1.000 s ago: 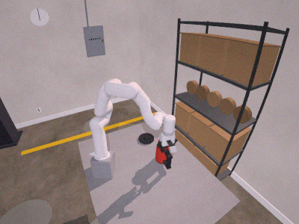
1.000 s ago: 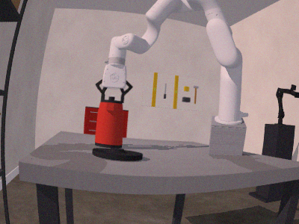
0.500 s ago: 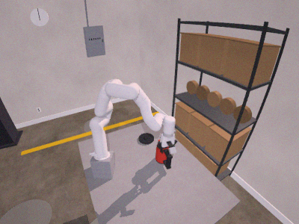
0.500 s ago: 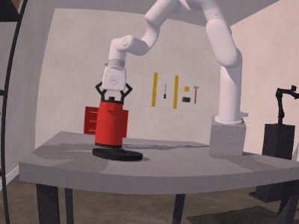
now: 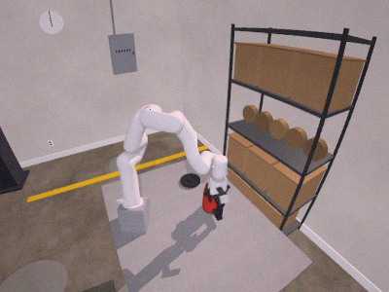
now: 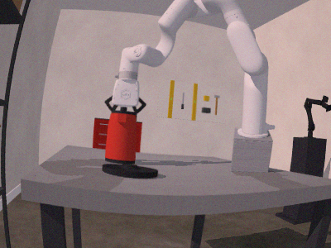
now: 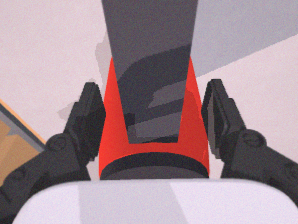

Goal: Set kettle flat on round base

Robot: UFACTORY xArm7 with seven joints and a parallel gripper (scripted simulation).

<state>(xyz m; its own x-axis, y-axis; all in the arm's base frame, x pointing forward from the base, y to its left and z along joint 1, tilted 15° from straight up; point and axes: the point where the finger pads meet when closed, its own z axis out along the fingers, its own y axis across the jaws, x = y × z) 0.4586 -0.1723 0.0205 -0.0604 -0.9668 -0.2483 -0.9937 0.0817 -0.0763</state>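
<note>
My gripper is now 30 mm to the right of the red kettle and 60 mm above it. From my hand the other things lie so: black round base (20 mm behind, 360 mm to the left, 140 mm below).
</note>
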